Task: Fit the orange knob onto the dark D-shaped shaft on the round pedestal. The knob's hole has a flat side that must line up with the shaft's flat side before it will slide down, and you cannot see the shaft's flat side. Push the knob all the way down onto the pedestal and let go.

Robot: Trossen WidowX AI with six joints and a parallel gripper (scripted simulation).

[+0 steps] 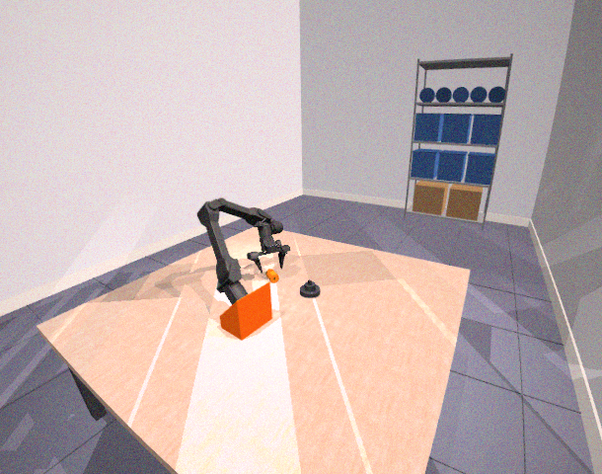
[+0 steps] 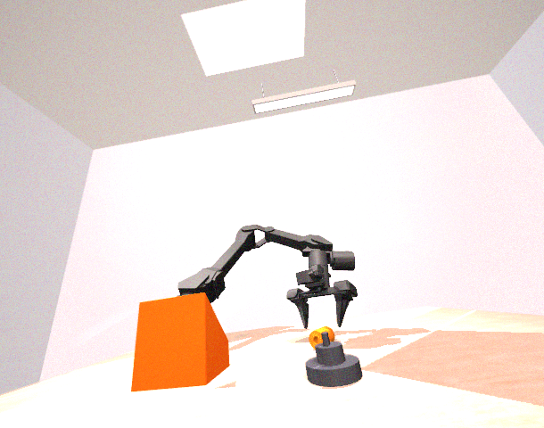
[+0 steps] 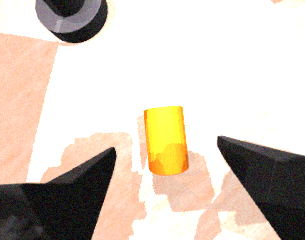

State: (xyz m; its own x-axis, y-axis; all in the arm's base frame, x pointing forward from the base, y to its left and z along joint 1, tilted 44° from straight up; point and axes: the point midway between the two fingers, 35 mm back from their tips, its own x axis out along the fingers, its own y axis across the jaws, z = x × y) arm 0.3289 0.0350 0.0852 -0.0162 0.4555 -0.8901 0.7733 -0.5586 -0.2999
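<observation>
Now: gripper tip 20 mm above the orange knob. Round my gripper tip: dark round pedestal (40 mm behind, 200 mm to the right, 10 mm below).
</observation>
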